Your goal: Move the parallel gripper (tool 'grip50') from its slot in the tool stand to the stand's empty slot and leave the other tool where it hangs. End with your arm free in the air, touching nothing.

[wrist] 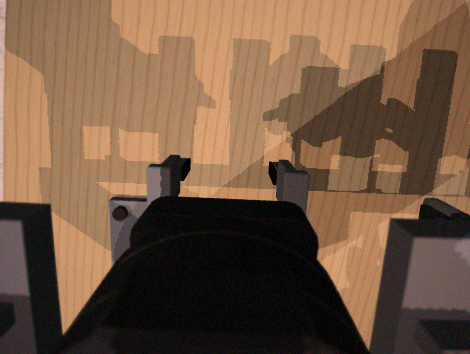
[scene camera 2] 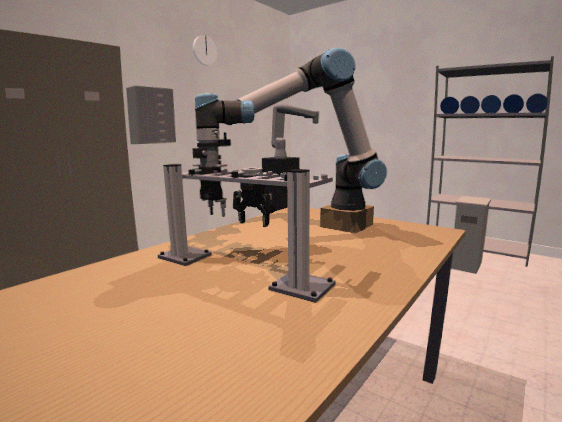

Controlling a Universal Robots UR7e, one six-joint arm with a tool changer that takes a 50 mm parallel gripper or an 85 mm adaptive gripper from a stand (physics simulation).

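Seen in the pictures: arm's base, link origin: (scene camera 2: pixel 348 206).
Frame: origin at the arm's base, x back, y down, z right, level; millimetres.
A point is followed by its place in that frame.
Observation:
The parallel gripper (scene camera 2: pixel 217 207) (wrist: pixel 229 171), with a black body and grey fingers, is on the arm's flange and points straight down. Its fingers are apart, with no object between them. Its body reaches below the plate of the tool stand (scene camera 2: pixel 320 182) @[z -275, x -544, y -191 mm] at the left end, beside the left post. In the wrist view the body lies between two grey slot arms (wrist: pixel 15 260) @[z 201, x -578, y -196 mm] (wrist: pixel 430 270) @[z 117, x -558, y -196 mm]. Whether it rests on the plate cannot be told. The adaptive gripper (scene camera 2: pixel 254 200) hangs from the plate's middle part, apart from my gripper; a small dark piece shows at the right in the wrist view.
The stand's posts (scene camera 2: pixel 176 215) @[z 153, x -739, y -69 mm] (scene camera 2: pixel 298 235) @[z -288, x -644, y -72 mm] stand on foot plates bolted to the wooden table (scene camera 2: pixel 150 350) @[z -246, x -1025, y 86 mm]. A grey post-like device (scene camera 2: pixel 278 130) on a black block shows behind the stand. A shelf rack (scene camera 2: pixel 432 150) and a grey bin (scene camera 2: pixel 469 240) stand at the right.

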